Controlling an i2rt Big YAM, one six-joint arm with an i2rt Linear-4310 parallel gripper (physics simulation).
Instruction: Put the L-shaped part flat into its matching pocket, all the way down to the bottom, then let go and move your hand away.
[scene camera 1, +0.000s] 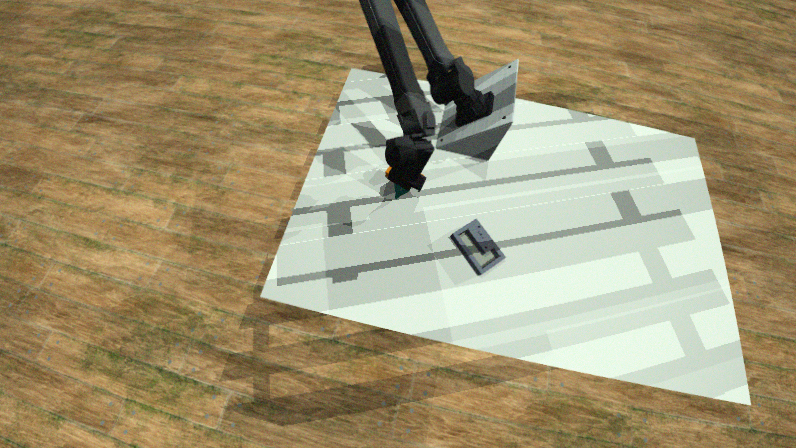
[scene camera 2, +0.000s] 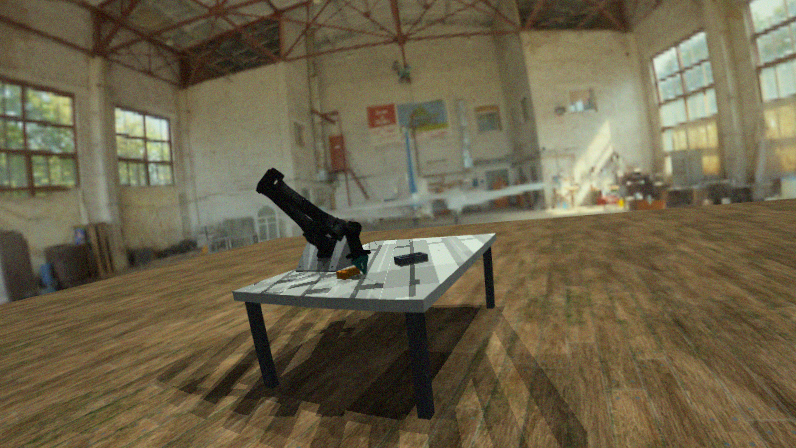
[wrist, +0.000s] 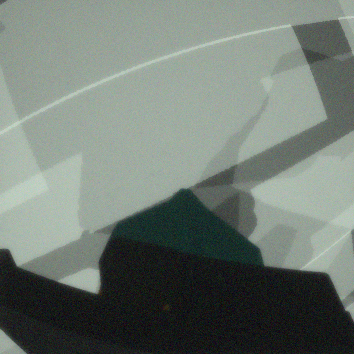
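Pixels of known places: gripper, fingertip midpoint: (scene camera 1: 396, 197) (scene camera 2: 365, 274) (wrist: 183, 196); arm's base, link origin: (scene camera 1: 475, 111) (scene camera 2: 327, 248).
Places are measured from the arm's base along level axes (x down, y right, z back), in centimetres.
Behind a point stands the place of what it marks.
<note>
The orange L-shaped part (scene camera 1: 388, 172) @(y 22.8, x 7.3, z -24.7 cm) (scene camera 2: 346, 272) @(y 22.5, x 7.3, z -25.1 cm) lies flat on the table (scene camera 1: 556, 300) @(y -34.0, x 10.2, z -51.7 cm) (scene camera 2: 389, 292) @(y 41.4, x 10.2, z -55.0 cm), and in scene camera 1 the gripper body hides most of it. My gripper (scene camera 1: 402, 191) @(y 18.4, x 9.0, z -32.0 cm) (scene camera 2: 362, 263) @(y 18.4, x 9.0, z -32.0 cm) (wrist: 183, 196) @(y 18.4, x 9.0, z -32.0 cm) is low over the table right beside the part. Its teal fingers are pressed together with nothing between them. In the wrist view only a sliver of orange shows at the edge of the gripper body. The dark grey block with the L-shaped pocket (scene camera 1: 462, 240) @(y -3.6, x 6.5, z -41.7 cm) (scene camera 2: 410, 258) @(y -4.0, x 7.3, z -43.8 cm) sits near the table's middle, well to the right of the gripper.
The arm's grey base plate (scene camera 1: 497, 92) @(y -5.0, x -4.8, z 4.4 cm) (scene camera 2: 308, 260) @(y 5.1, x 5.1, z 9.8 cm) stands at the table's back edge. The table stands on dark legs (scene camera 2: 420, 362) on a wooden floor.
</note>
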